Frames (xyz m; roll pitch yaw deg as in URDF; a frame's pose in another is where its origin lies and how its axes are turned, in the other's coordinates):
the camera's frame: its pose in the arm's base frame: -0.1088 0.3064 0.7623 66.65 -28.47 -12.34
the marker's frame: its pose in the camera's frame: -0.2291 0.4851 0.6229 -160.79 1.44 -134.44
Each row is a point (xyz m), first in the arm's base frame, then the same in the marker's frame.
Working: the arm's base frame: its pose in the marker's frame: 0.9222 -0.6488 0.9086 120.06 -40.44 -117.11

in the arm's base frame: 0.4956 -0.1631 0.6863
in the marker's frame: 0.1510 -1.0311 0.8610
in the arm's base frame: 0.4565 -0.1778 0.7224
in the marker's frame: 0.1342 -1.0115 0.8121
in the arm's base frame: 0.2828 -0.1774 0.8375
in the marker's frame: 0.0886 -0.8814 0.6559
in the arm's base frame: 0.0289 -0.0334 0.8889
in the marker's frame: 0.1021 -0.5992 0.5664
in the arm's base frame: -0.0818 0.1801 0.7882
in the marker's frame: 0.1924 -0.3794 0.6736
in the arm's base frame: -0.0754 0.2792 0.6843
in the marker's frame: 0.2668 -0.3225 0.7827
